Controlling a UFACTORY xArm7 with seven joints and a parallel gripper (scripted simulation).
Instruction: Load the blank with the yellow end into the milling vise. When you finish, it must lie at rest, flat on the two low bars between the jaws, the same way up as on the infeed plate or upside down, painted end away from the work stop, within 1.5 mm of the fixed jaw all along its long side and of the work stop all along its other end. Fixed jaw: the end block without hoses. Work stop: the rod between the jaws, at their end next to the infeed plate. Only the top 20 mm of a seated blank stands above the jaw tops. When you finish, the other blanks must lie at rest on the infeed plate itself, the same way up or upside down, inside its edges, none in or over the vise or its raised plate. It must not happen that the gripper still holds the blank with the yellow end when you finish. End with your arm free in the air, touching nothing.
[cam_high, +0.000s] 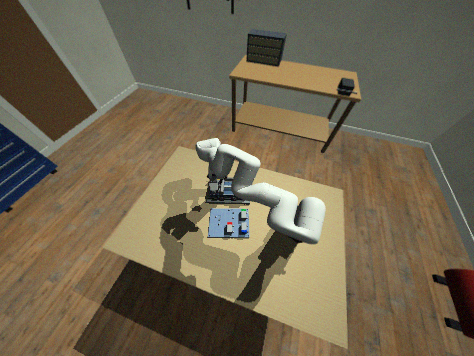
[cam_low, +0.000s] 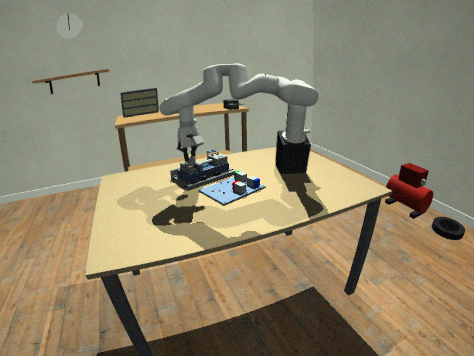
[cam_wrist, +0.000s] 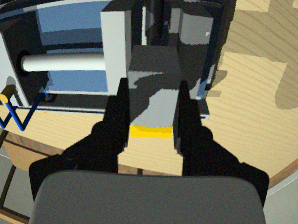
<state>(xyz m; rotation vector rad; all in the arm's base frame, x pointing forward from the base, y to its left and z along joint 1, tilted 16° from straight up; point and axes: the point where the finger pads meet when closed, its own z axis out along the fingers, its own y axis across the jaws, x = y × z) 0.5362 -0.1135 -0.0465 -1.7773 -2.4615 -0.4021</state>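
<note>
The yellow-ended blank is 20 mm below my hand. Round my hand: fixed jaw 20 mm ahead, 10 mm to the left, 60 mm below; dark work stop rod 20 mm behind, 50 mm to the left, 40 mm below; green-ended blank 230 mm behind, 120 mm to the left, 110 mm below.
</note>
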